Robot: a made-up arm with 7 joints. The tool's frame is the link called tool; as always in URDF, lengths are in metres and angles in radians. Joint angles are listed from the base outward. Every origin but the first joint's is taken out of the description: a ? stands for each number. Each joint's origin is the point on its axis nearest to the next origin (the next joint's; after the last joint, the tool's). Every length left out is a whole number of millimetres.
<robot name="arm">
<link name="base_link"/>
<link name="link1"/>
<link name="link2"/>
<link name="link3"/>
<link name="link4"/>
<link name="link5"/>
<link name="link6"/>
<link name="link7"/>
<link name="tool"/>
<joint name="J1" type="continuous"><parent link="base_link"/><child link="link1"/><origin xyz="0.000 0.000 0.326"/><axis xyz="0 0 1"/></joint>
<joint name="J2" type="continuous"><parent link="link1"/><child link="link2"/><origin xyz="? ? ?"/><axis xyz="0 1 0"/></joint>
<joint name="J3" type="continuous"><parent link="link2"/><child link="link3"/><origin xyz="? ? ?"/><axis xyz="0 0 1"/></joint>
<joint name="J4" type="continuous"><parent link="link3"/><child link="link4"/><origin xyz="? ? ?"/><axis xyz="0 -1 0"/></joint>
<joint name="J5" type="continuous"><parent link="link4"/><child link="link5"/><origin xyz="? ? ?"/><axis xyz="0 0 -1"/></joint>
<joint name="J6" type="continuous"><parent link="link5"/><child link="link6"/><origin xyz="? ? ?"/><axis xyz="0 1 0"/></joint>
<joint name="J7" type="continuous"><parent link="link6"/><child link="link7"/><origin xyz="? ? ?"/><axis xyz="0 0 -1"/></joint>
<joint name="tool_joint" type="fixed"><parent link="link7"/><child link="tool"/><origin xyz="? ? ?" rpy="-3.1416 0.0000 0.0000"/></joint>
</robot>
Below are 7 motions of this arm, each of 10 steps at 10 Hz.
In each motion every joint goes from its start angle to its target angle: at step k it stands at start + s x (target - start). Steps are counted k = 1, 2, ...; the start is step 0. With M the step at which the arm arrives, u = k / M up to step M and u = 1 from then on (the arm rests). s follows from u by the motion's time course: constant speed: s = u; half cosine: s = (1 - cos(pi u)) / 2; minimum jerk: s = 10 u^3 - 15 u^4 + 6 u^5.
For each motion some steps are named. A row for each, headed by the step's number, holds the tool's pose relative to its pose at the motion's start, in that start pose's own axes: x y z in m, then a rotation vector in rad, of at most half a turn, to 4 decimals.
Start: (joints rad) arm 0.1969 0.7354 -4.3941 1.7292 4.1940 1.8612 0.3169
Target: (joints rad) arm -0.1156 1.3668 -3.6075 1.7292 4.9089 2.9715 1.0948
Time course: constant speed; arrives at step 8
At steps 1, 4, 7, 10:
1: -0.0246 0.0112 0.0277 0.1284 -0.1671 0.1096
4: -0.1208 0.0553 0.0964 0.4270 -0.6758 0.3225
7: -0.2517 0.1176 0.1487 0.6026 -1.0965 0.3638
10: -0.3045 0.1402 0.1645 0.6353 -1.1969 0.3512

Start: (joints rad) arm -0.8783 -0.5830 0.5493 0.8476 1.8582 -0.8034 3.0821
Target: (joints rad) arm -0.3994 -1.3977 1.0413 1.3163 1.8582 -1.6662 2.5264
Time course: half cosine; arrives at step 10
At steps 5, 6, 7, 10:
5: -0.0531 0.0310 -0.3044 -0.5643 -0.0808 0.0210
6: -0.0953 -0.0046 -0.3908 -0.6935 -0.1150 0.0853
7: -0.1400 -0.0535 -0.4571 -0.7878 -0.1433 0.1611
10: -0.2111 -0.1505 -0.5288 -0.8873 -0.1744 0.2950

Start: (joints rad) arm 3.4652 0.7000 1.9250 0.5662 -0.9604 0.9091 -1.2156
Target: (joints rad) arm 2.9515 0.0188 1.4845 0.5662 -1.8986 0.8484 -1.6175
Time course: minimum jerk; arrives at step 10
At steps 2, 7, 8, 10:
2: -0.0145 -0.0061 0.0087 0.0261 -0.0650 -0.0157
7: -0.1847 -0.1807 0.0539 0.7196 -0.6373 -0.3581
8: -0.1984 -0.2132 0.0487 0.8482 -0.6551 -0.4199
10: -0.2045 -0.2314 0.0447 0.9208 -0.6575 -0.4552

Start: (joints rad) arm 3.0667 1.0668 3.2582 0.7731 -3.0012 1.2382 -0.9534
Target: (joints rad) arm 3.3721 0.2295 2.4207 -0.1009 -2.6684 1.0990 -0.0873
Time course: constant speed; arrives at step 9
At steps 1, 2, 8, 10:
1: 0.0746 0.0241 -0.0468 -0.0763 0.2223 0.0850
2: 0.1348 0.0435 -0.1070 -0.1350 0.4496 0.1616
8: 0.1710 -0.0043 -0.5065 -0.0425 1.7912 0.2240
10: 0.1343 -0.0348 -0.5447 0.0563 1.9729 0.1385

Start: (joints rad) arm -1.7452 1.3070 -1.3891 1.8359 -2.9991 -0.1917 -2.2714
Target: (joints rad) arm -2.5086 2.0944 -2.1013 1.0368 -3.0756 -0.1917 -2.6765
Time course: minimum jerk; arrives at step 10
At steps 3, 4, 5, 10:
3: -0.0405 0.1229 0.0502 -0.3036 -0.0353 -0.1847
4: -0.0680 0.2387 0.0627 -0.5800 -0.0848 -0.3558
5: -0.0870 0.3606 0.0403 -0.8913 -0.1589 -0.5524
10: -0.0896 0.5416 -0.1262 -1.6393 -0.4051 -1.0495

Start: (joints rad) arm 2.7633 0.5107 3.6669 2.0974 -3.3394 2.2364 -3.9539
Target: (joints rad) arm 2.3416 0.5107 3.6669 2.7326 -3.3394 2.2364 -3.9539
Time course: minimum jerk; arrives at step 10
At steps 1, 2, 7, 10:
1: -0.0003 -0.0002 0.0014 -0.0002 0.0057 -0.0004
2: -0.0017 -0.0018 0.0095 -0.0014 0.0388 -0.0024
7: 0.0403 -0.0420 0.1332 -0.0377 0.5556 0.0483
10: 0.0637 -0.0532 0.1538 -0.0504 0.6601 0.0782

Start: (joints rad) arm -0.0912 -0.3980 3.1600 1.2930 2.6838 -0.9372 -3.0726
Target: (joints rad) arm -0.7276 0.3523 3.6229 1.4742 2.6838 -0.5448 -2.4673
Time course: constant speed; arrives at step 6
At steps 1, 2, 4, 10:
1: -0.0090 0.0349 -0.0496 -0.0015 0.2012 0.1861
2: -0.0257 0.0657 -0.1031 -0.0116 0.4027 0.3632
4: -0.0777 0.1023 -0.2179 -0.0548 0.8100 0.6646
10: -0.1376 0.0894 -0.3323 -0.1222 1.2191 0.8538

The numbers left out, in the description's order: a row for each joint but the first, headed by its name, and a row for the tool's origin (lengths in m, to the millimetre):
J2: 0.000 0.000 0.000
J3: 0.000 0.000 0.347
J4: 0.055 0.000 0.000
J5: 0.079 0.000 -0.347
J6: 0.000 0.000 0.000
J7: 0.068 0.000 -0.086
tool: 0.000 0.000 0.000

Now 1 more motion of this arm.
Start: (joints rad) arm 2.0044 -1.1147 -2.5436 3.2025 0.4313 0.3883 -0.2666
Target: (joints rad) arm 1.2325 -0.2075 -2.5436 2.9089 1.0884 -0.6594 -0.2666
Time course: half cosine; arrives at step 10
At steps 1, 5, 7, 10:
1: 0.0194 -0.0020 -0.0087 -0.0020 0.0458 0.0041
5: 0.2973 -0.1027 -0.2421 0.0031 0.8790 0.0530
7: 0.3577 -0.2164 -0.3960 0.0571 1.3238 0.0702
10: 0.3497 -0.3088 -0.4827 0.1173 1.5959 0.0830

